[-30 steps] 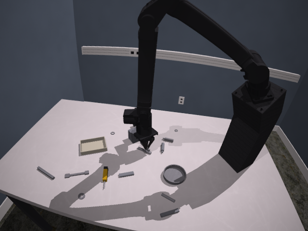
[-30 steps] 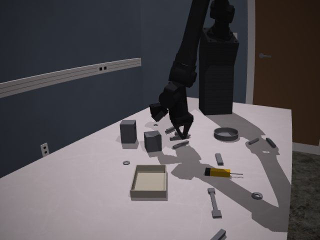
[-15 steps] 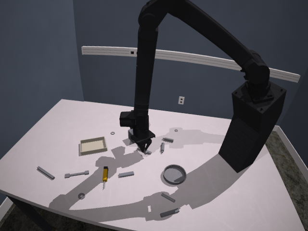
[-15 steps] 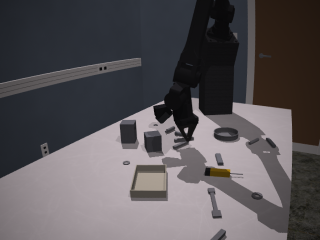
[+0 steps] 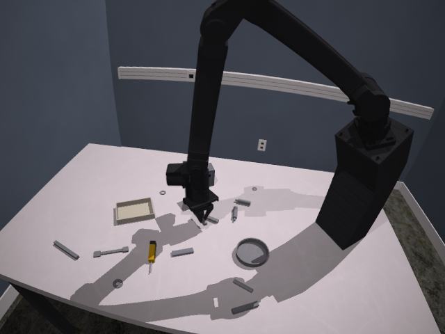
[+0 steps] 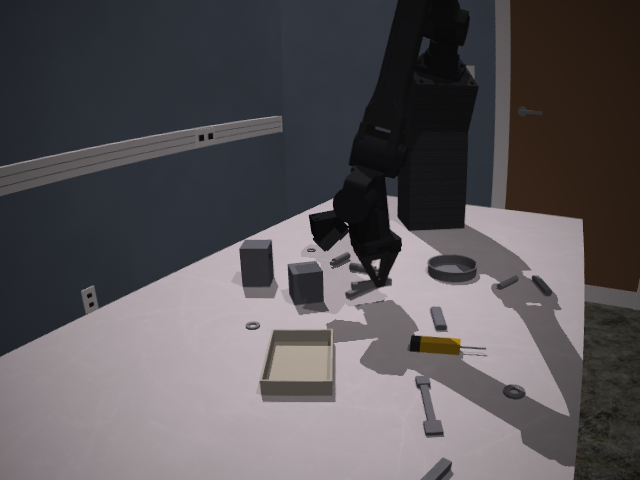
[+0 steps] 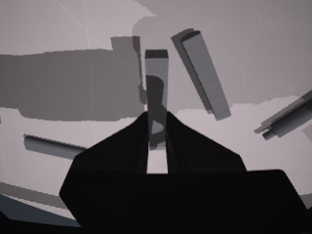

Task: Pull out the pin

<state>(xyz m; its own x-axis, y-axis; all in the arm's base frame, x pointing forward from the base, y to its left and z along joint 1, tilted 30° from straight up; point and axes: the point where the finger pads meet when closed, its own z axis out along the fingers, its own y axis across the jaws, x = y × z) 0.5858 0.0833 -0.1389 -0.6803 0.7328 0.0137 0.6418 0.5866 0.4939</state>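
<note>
The grey bar is 4 cm to the right of my hand, 3 cm below it and 2 cm behind it. The rest, counted from my hand: yellow tool: 17 cm to the left, 12 cm ahead, 3 cm below; then grey pin: 1 cm to the right, 1 cm ahead; then round dish: 18 cm behind, 9 cm to the left, 2 cm below.
</note>
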